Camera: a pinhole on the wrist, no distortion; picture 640 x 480 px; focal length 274.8 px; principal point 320.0 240.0 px. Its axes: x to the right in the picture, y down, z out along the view. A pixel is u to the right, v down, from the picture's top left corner.
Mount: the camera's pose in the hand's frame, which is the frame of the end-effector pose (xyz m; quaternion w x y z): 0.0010 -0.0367 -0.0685 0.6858 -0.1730 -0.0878 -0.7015
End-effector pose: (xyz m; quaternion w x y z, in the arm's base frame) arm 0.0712 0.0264 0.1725 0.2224 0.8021 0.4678 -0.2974
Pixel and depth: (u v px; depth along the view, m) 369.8 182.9 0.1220
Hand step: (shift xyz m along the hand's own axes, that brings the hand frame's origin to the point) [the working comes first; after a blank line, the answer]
In the camera's frame: 0.0221 -0.0254 0.1220

-0.0092 -0.0122 0.0552
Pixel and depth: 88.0 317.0 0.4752
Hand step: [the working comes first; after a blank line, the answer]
In the camera's frame: -0.4012 0.1332 0.4752

0.1911 0.5025 0.2101
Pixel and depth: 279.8 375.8 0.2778
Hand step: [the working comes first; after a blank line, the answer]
In the camera's frame: -0.0406 0.1373 0.2778

0.1712 0.0953 0.1580
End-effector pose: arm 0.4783 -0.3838 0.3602 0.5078 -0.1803 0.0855 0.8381
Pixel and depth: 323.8 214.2 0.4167
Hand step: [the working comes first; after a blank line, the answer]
In the camera's frame: 0.0058 -0.0391 0.4167

0.0131 0.1099 0.3234
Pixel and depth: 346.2 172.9 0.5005
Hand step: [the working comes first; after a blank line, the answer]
In the camera's frame: 0.0477 -0.1222 0.5005

-0.0591 0.1046 0.4256
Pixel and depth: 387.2 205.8 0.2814
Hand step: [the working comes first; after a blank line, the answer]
In the camera's frame: 0.0688 -0.0350 0.2814

0.0007 0.0022 0.2207
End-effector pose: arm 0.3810 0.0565 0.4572 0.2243 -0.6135 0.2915 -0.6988
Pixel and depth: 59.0 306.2 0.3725
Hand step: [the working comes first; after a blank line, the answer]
In the camera's frame: -0.3538 0.0897 0.3725

0.1355 0.4233 0.1373
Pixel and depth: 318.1 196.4 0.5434
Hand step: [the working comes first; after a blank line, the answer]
In the camera's frame: -0.0038 -0.0862 0.5434

-0.0181 0.1665 0.4425
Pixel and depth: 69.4 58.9 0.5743
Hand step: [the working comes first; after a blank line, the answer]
In the camera's frame: -0.5237 -0.3785 0.5743

-0.3046 0.6749 0.3156
